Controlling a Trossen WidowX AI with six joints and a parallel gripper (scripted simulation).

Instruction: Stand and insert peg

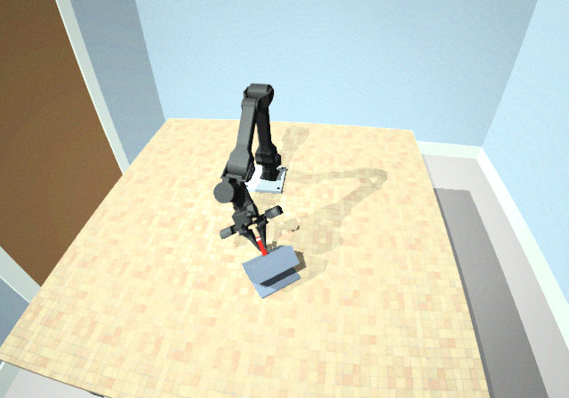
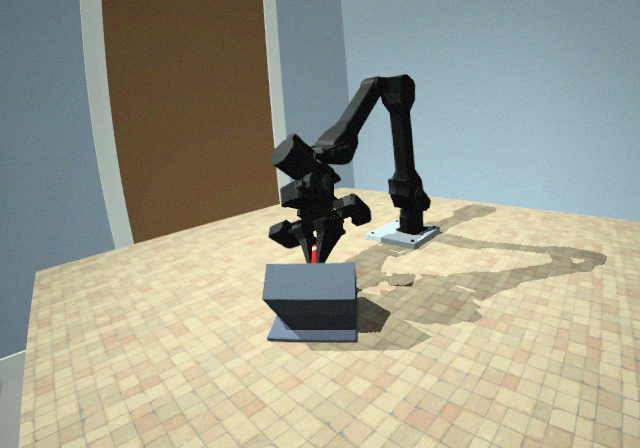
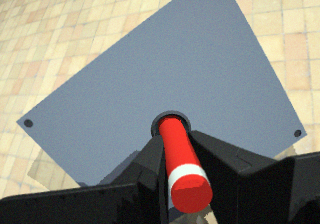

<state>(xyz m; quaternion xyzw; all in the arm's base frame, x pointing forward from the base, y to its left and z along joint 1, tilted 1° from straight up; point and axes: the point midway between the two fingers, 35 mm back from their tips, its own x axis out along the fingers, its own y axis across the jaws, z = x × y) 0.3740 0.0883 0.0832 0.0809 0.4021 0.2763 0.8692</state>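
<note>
Right now the red peg is 10 mm to the right of my gripper tip, 10 mm behind it and 10 mm above it. Also, from my gripper tip: grey sloped panel (30 mm below, 20 mm to the left, 20 mm ahead).
</note>
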